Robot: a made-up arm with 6 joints.
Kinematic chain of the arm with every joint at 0, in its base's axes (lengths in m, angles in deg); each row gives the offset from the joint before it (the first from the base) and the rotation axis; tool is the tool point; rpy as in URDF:
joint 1: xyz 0 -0.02 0.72 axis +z
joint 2: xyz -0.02 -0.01 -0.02 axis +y
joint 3: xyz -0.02 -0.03 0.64 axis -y
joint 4: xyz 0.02 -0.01 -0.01 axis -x
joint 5: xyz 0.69 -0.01 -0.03 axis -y
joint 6: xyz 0.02 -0.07 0 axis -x
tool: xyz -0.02 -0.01 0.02 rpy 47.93 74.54 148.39
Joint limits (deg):
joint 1: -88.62..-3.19
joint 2: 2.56..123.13
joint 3: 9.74..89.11
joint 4: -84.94..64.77
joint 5: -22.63..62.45
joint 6: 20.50..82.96
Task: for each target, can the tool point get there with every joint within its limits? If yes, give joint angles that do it. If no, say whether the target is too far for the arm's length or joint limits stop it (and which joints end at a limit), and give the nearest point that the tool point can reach.
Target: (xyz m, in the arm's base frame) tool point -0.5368 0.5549 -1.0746
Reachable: no: too far | nearest point -0.1063 -0.2032 -0.2661 | short by 1.189 m
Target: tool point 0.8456 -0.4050 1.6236
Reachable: yes | joints -16.90 38.18 71.93 38.09 48.31 25.81
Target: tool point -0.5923 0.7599 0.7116
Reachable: no: joint limits stop it (at a limit: joint 1, joint 2, joint 3, joint 5, joint 6) | nearest point -0.0767 -0.1932 -0.2313 | short by 1.436 m
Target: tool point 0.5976 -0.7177 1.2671
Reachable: yes | joints -43.70 22.52 25.77 -49.02 14.73 42.29
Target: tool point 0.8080 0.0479 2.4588
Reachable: no: too far | nearest point 0.5527 -0.0987 1.9315 | short by 0.604 m
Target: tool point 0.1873 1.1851 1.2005
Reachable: no: joint limits stop it (at a limit: joint 1, joint 2, joint 3, joint 4, joint 5, joint 6) | nearest point 0.6885 -0.0897 1.3549 | short by 1.378 m
